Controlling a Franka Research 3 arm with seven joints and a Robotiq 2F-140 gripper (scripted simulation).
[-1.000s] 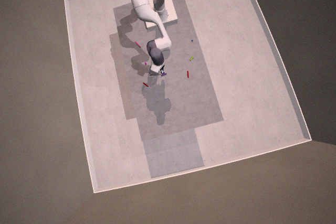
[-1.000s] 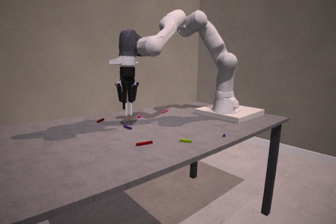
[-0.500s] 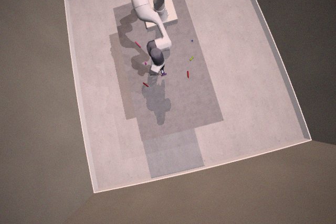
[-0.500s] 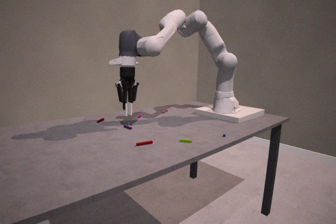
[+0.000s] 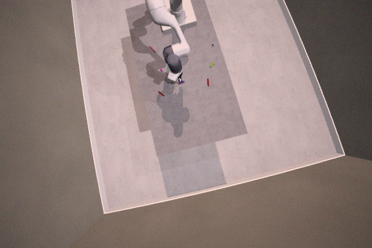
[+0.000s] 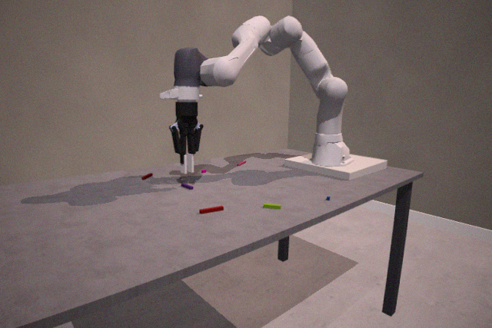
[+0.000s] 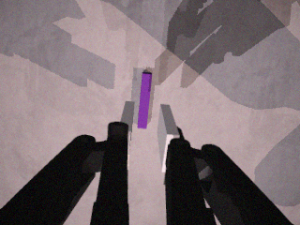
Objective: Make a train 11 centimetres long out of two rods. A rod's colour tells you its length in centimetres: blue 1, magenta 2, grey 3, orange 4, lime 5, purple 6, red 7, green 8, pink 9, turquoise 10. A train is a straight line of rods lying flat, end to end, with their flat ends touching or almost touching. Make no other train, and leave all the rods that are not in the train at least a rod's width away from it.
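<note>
Now: the purple rod 80 mm below my hand. Round my hand: red rod (80 mm ahead, 250 mm to the left, 80 mm below); magenta rod (180 mm behind, 160 mm to the right, 80 mm below); lime rod (80 mm behind, 340 mm to the left, 80 mm below).
</note>
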